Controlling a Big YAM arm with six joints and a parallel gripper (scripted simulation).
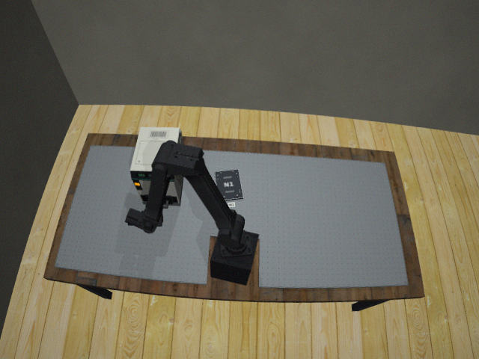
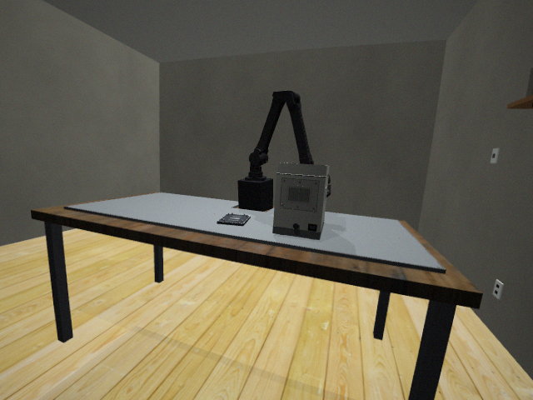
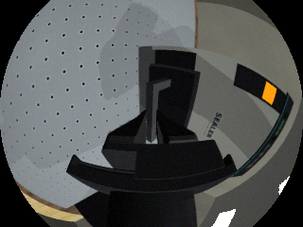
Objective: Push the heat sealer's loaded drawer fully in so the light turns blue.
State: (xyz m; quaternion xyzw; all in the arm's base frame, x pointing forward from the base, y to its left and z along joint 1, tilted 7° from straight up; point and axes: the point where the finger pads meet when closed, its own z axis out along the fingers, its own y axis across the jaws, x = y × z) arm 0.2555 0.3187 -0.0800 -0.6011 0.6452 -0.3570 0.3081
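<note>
Right now my hand is 10 cm short of the sealer drawer, 2 cm to the left of it and 1 cm above it.
</note>
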